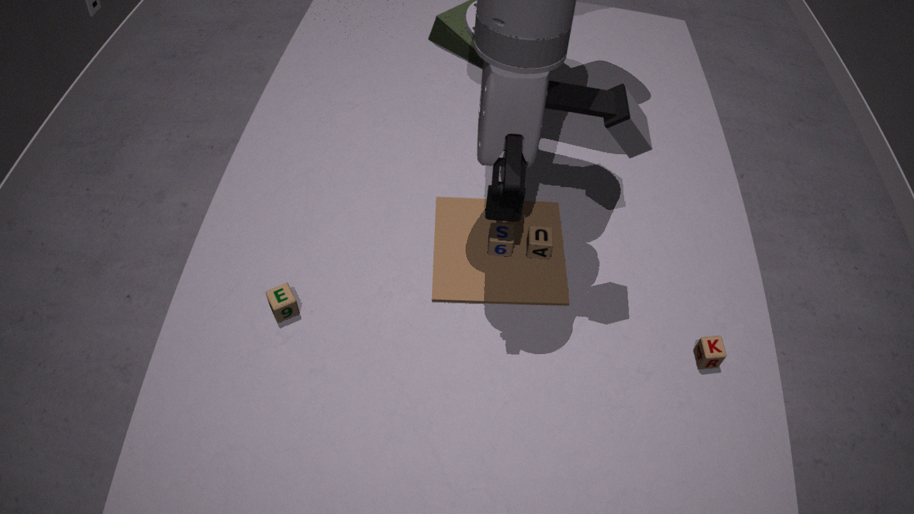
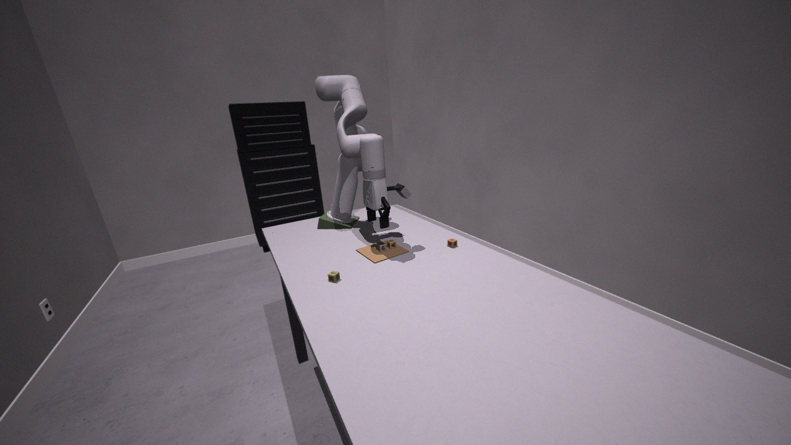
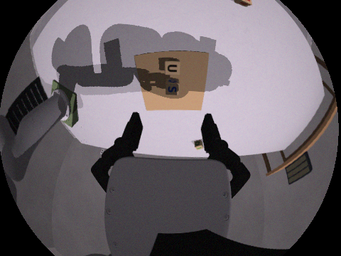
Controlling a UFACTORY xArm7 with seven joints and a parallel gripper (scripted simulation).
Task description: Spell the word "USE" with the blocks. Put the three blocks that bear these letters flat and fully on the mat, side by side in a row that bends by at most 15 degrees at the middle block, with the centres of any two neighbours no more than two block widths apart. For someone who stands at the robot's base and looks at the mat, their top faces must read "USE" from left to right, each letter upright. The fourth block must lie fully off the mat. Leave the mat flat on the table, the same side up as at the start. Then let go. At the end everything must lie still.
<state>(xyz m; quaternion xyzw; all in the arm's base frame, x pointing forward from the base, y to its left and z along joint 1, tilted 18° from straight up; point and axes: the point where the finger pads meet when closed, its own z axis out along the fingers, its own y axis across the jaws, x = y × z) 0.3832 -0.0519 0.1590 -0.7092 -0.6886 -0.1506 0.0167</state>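
Now: the E block 9 cm ahead of my hand, 21 cm to the right of it and 10 cm below it. Round my hand: U block (5 cm to the left, 10 cm below); tan mat (1 cm to the left, 11 cm below); S block (1 cm to the left, 10 cm below).
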